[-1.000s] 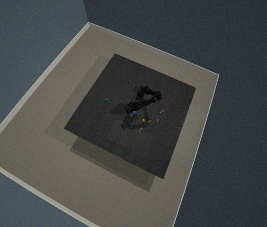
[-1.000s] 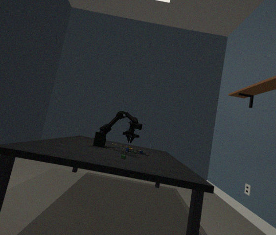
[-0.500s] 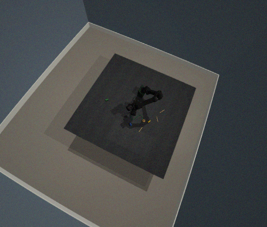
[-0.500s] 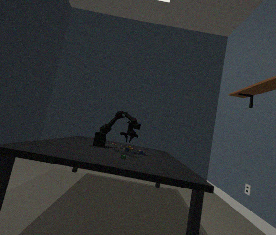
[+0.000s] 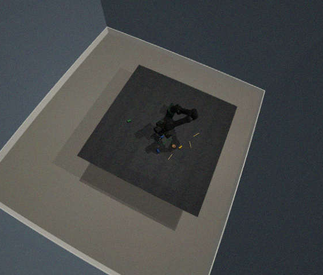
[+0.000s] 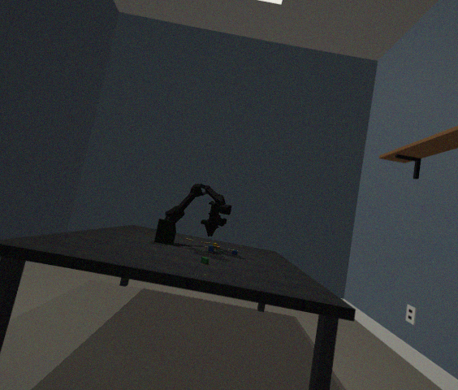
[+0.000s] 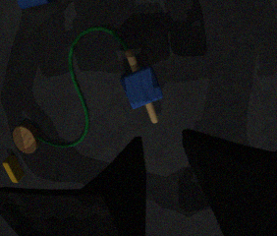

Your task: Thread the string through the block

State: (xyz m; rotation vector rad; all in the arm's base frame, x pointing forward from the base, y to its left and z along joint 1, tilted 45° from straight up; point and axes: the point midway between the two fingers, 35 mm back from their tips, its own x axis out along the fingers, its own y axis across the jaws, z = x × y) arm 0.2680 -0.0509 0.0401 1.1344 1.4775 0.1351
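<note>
Now: gripper tip 2 cm short of the blue block, 1 cm to the left of it and 7 cm above it. The rest, counted from my gripper tip: thin wooden stick: 3 cm ahead, 1 cm to the right, 7 cm below; yellow piece: 6 cm ahead, 21 cm to the left, 7 cm below; round wooden button: 7 cm ahead, 14 cm to the left, 8 cm below.
</note>
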